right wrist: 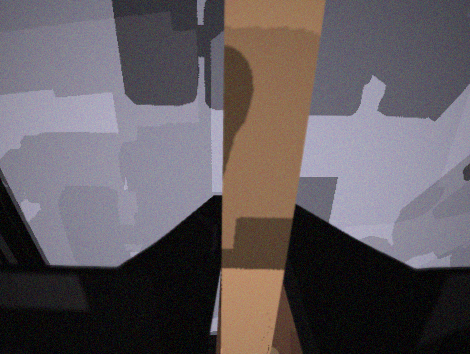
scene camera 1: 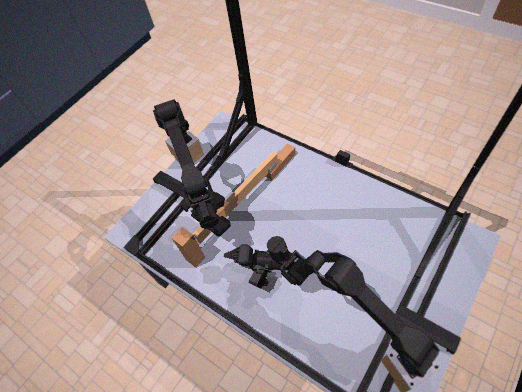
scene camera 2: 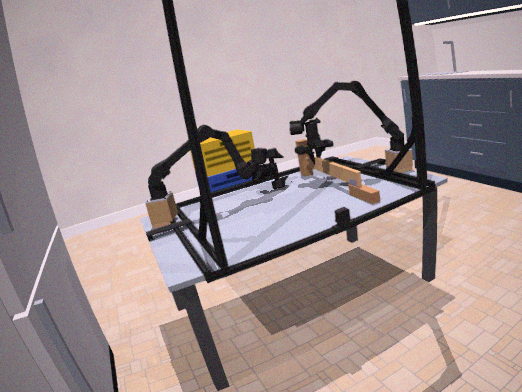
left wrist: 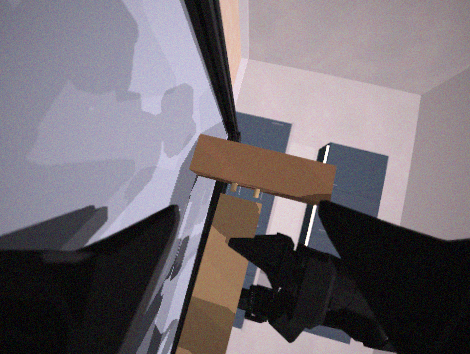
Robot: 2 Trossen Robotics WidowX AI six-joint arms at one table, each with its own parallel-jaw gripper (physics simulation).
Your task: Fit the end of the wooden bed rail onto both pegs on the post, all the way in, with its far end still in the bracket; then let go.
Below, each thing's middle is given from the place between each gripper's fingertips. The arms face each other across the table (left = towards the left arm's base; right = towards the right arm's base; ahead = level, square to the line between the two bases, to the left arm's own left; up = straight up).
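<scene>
Wooden bed rail (scene camera 1: pixel 251 182), from my right hand: 20 mm to the right, 160 mm behind. Wooden post (left wrist: pixel 287 176): my right hand 20 mm below it, 30 mm to the right of it, 100 mm short of it.
Wooden bed rail, from my left hand: 10 mm below, 170 mm to the right, 180 mm behind. Wooden post: my left hand 10 mm below it, 120 mm to the left of it, 80 mm short of it.
</scene>
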